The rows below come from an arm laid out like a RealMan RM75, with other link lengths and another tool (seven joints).
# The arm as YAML. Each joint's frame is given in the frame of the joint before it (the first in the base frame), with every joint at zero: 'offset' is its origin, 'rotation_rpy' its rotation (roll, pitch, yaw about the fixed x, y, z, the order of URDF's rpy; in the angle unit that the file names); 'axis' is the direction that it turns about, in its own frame. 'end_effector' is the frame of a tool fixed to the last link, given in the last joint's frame.
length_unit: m
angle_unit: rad
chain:
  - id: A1
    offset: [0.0, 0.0, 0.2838]
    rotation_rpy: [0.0, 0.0, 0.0]
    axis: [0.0, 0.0, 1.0]
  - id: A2
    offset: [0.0, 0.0, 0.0]
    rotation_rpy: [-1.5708, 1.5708, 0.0]
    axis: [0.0, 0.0, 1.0]
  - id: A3
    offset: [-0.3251, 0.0, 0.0]
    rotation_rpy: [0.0, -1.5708, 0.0]
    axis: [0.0, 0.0, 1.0]
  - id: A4
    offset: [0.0, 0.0, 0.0]
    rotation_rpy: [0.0, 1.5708, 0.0]
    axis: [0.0, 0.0, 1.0]
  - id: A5
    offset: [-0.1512, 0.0, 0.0]
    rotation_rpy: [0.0, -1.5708, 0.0]
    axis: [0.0, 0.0, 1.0]
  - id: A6
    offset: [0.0, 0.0, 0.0]
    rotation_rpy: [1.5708, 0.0, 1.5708]
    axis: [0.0, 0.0, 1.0]
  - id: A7
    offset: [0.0, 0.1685, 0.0]
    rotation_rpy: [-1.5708, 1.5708, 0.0]
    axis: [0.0, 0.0, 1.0]
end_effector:
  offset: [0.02, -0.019, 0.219]
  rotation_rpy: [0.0, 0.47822, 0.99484]
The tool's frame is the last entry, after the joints.
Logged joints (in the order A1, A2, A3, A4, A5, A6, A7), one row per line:
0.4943 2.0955 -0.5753 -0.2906 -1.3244 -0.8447 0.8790
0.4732 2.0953 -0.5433 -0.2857 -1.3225 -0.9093 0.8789
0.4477 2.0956 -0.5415 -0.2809 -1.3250 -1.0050 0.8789
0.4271 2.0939 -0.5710 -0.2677 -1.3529 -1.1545 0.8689
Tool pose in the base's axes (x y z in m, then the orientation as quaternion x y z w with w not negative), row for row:
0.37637 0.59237 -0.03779 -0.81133 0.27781 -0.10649 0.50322
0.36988 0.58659 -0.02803 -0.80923 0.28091 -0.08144 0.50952
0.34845 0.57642 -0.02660 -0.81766 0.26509 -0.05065 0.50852
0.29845 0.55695 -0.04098 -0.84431 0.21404 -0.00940 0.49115
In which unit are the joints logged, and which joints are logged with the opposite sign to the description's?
The joints are logged in radians. Opposite sign: none.
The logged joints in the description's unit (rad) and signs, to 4 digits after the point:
0.4943 2.0955 -0.5753 -0.2906 -1.3244 -0.8447 0.8790
0.4732 2.0953 -0.5433 -0.2857 -1.3225 -0.9093 0.8789
0.4477 2.0956 -0.5415 -0.2809 -1.3250 -1.0050 0.8789
0.4271 2.0939 -0.5710 -0.2677 -1.3529 -1.1545 0.8689

